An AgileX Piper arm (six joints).
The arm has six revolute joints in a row. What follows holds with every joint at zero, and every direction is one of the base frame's. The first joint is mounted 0.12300 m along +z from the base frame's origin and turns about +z. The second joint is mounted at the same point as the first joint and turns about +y. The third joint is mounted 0.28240 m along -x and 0.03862 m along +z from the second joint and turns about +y. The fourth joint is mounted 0.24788 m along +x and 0.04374 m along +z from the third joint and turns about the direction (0.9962, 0, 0.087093). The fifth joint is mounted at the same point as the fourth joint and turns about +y. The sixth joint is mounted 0.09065 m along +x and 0.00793 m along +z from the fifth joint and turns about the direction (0.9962, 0, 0.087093). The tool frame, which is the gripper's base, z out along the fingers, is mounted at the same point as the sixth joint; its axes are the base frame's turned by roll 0.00, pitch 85.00 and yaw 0.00 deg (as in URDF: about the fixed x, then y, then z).
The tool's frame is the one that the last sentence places.
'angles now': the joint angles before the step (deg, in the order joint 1, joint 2, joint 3, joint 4, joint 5, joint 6). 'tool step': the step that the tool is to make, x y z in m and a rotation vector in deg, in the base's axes. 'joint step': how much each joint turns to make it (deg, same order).
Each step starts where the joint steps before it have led.
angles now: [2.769 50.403 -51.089 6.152 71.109 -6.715]
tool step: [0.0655 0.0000 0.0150 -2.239 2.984 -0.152]
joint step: [-0.009 14.985 -11.892 -2.094 -0.003 -0.009]
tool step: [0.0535 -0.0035 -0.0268 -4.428 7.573 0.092]
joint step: [0.004 12.866 -5.019 -4.057 -0.066 0.005]
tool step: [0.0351 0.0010 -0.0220 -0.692 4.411 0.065]
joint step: [0.006 8.637 -4.003 -0.484 -0.194 0.006]
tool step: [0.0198 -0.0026 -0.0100 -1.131 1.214 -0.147]
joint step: [-0.356 4.527 -2.924 -1.095 -0.339 0.000]
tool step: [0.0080 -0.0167 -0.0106 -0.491 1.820 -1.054]
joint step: [-3.024 2.395 -0.534 -0.229 -0.088 -1.934]
